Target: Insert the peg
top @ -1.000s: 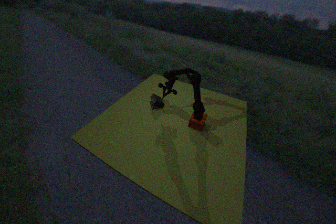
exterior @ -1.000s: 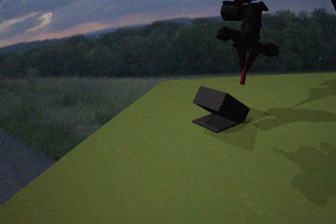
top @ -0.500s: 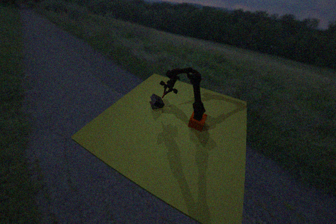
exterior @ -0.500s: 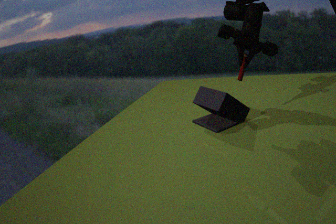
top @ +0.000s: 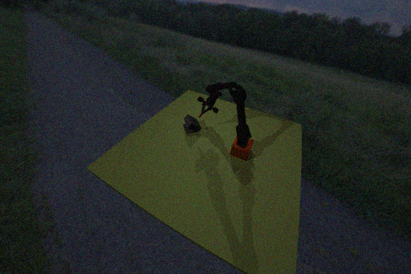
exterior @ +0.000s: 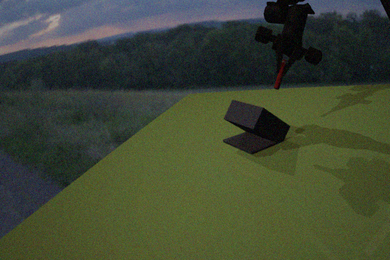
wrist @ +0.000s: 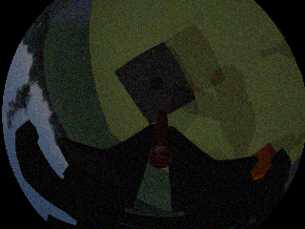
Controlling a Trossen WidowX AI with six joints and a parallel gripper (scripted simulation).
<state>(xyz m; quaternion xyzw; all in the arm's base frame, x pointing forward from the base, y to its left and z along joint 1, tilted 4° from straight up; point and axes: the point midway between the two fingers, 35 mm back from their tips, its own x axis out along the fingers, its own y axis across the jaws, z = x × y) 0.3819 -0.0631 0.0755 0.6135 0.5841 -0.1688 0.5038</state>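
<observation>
Right now the dark sloped panel is 70 mm ahead of my gripper tip, 40 mm to the left of it and 110 mm below it. Round my gripper tip: red peg (10 mm behind, 10 mm to the right, 10 mm above).
</observation>
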